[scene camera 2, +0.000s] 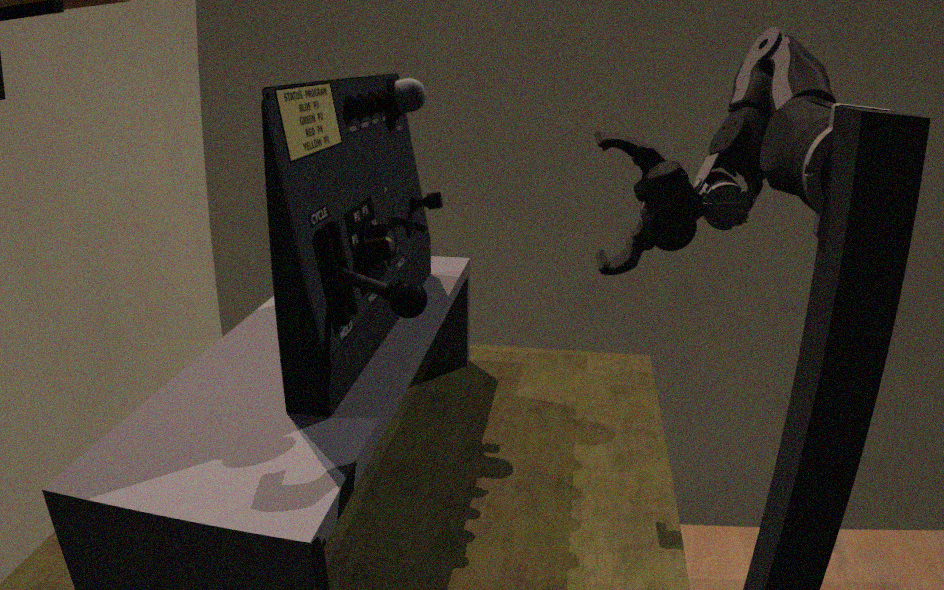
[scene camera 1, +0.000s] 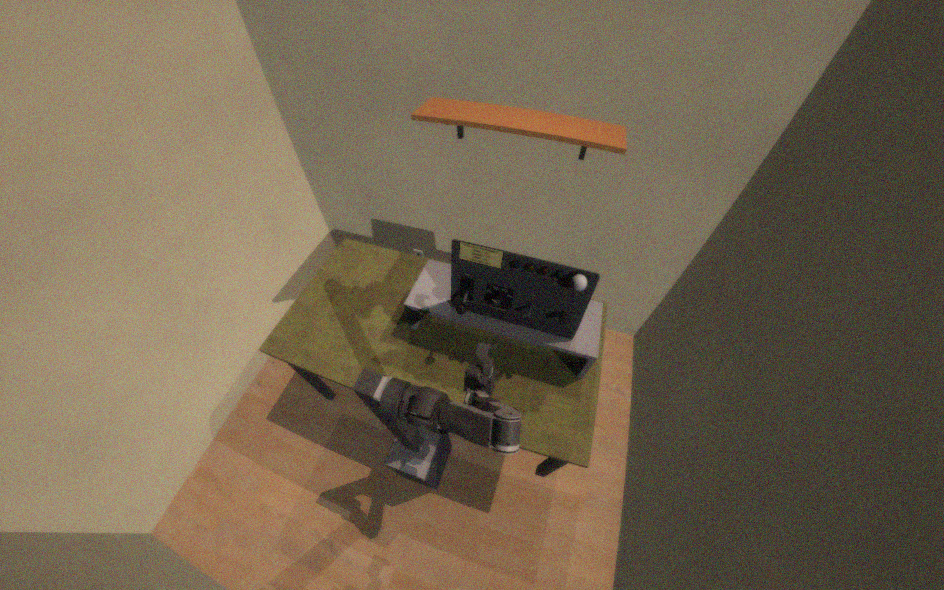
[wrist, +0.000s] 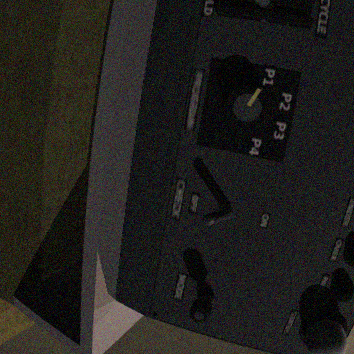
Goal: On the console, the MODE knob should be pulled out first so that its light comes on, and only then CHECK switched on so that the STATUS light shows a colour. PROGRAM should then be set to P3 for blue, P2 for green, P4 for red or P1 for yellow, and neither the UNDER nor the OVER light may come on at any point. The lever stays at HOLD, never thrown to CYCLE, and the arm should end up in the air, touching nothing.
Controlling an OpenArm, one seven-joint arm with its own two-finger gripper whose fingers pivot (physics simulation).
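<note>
The dark console (scene camera 1: 553,299) (scene camera 2: 362,173) (wrist: 270,250) stands tilted on a riser. Its MODE knob (scene camera 2: 433,200) (wrist: 201,310) sticks out on a stem; how far is unclear. The CHECK switch (wrist: 216,219) leans toward OFF. The PROGRAM knob (wrist: 247,107) has its yellow pointer toward P1. The lever's ball (scene camera 1: 460,306) (scene camera 2: 407,299) is low, toward HOLD. A pale ball lamp (scene camera 1: 580,281) (scene camera 2: 409,94) (wrist: 325,337) shows no colour; the smaller lamps beside it look dark. My gripper (scene camera 1: 483,349) (scene camera 2: 600,200) is open and empty, in the air in front of the console. Its fingers do not show in the wrist view.
The pale riser (scene camera 1: 588,333) (scene camera 2: 201,417) (wrist: 112,150) stands on the green-brown table (scene camera 1: 306,333) (scene camera 2: 612,487) (wrist: 30,125). An orange shelf (scene camera 1: 522,121) hangs on the wall above the console. The yellow status chart (scene camera 1: 480,254) (scene camera 2: 309,121) is on the panel's upper left. Shadows fall across the table.
</note>
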